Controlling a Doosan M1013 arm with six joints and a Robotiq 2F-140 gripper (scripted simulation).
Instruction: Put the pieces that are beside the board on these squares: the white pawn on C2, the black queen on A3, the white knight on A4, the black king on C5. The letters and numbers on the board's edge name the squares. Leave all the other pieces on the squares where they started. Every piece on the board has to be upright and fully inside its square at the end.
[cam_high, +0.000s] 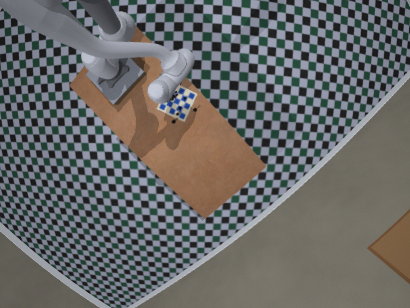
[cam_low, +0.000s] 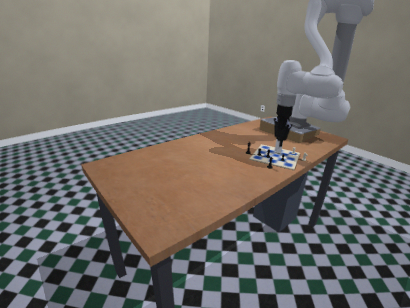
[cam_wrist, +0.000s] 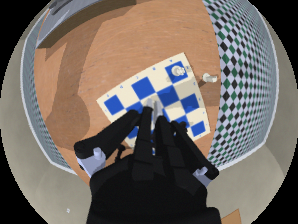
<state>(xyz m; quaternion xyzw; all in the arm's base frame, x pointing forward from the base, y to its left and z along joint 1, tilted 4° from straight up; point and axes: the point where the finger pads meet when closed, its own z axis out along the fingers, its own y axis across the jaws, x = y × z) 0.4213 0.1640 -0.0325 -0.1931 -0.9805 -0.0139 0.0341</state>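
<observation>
Now: hand 30 mm above the small white piece. The rest, counted from my hand: black chess piece 120 mm ahead, 100 mm to the right, 10 mm below; blue-and-white chessboard 40 mm ahead, 10 mm to the left, 40 mm below; white knight 50 mm behind, 130 mm to the left, 30 mm below.
</observation>
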